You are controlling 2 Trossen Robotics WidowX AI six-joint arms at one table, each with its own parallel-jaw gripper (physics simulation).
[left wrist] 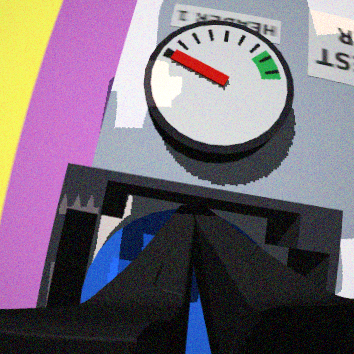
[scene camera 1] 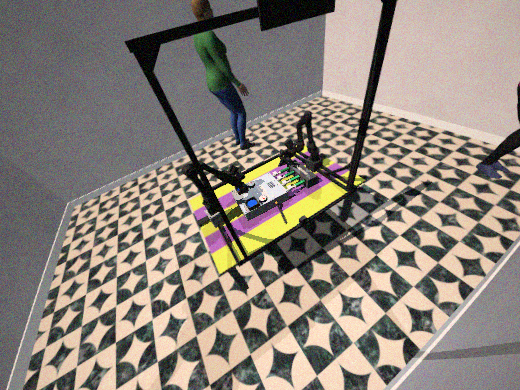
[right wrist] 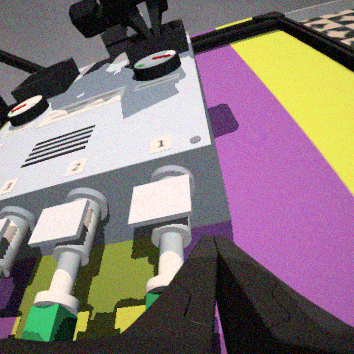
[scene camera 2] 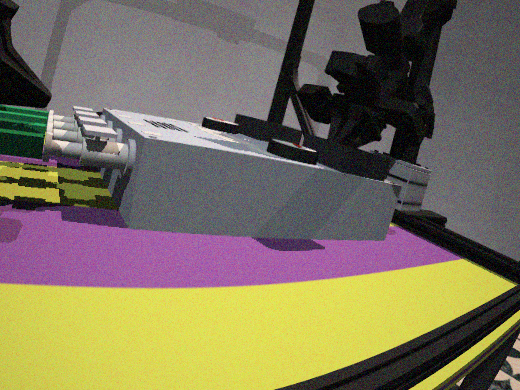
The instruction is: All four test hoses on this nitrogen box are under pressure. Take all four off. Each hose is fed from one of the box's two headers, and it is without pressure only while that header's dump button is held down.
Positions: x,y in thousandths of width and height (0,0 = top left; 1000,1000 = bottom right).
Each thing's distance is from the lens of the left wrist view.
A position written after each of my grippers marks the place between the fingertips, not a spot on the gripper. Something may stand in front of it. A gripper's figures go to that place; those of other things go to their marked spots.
my left gripper (left wrist: 538,612): 10 cm
grey nitrogen box (left wrist: 742,428): 12 cm
blue dump buttons (left wrist: 352,694): 10 cm
